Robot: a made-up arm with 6 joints.
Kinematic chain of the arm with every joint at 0, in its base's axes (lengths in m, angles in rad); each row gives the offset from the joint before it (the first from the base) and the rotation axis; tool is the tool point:
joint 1: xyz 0 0 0.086 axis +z
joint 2: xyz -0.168 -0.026 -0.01 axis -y
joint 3: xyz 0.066 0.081 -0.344 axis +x
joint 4: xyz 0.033 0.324 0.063 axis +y
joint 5: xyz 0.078 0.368 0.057 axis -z
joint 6: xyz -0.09 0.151 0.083 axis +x
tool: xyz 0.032 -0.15 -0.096
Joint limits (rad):
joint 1: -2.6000..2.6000
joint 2: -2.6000..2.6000
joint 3: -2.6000..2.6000
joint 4: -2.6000..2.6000
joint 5: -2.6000..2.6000
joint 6: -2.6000..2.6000
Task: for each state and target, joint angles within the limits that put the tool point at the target. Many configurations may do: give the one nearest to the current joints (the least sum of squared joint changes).
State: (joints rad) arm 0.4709 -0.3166 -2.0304 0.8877 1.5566 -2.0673
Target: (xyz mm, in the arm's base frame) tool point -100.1 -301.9 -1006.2
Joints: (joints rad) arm 0.2634 -0.4810 -2.0966 1.0059 1.9200 -2.1211
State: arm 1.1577 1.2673 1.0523 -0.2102 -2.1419 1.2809
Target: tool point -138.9 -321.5 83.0
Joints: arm 1.3793 1.4923 1.4505 -0.1101 -2.0989 1.5800
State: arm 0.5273 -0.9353 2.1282 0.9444 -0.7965 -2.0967
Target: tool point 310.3 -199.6 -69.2
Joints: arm 0.2164 -1.0760 1.6676 0.9301 -1.0235 -1.6744
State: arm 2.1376 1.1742 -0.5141 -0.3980 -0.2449 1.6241
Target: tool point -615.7 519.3 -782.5
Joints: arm 1.7925 0.7099 -1.1480 -0.4212 -0.2518 1.7292
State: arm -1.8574 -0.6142 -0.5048 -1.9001 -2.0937 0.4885
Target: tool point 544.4 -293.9 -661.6
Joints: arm -2.5499 -0.2713 -0.8828 -1.8490 -2.0462 0.3486
